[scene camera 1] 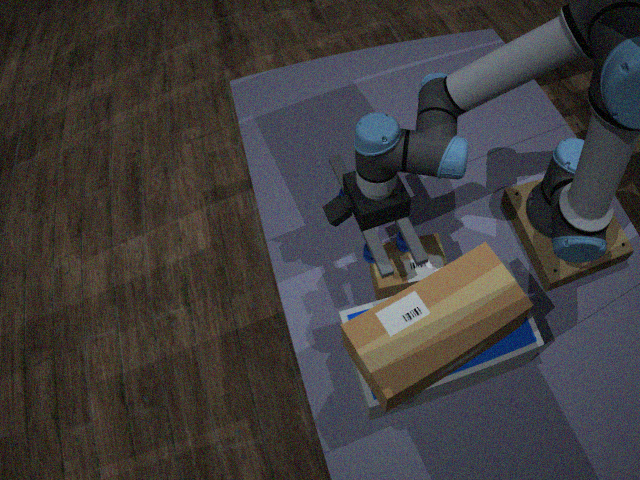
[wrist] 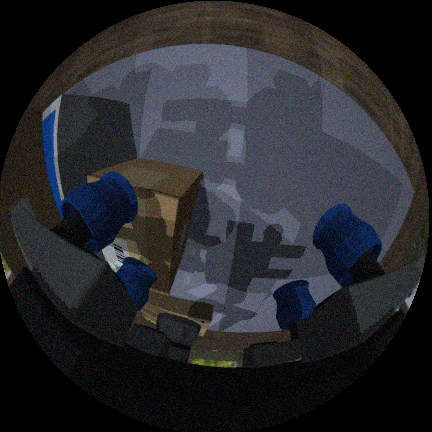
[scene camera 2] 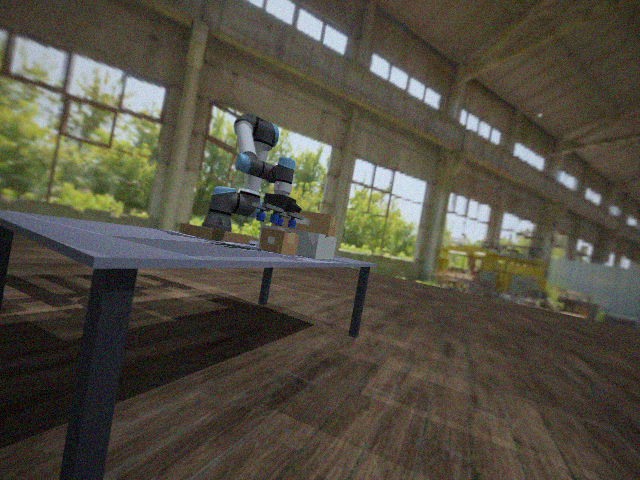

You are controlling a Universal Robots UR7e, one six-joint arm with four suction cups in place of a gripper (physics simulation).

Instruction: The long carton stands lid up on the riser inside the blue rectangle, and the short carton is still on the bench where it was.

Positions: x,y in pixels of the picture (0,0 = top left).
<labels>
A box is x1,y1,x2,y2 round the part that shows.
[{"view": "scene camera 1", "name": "long carton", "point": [402,346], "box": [340,242,532,412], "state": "on a riser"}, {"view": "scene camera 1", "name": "riser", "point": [517,349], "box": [339,259,543,419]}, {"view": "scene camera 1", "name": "short carton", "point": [406,273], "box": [370,233,447,300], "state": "on the table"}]
</labels>
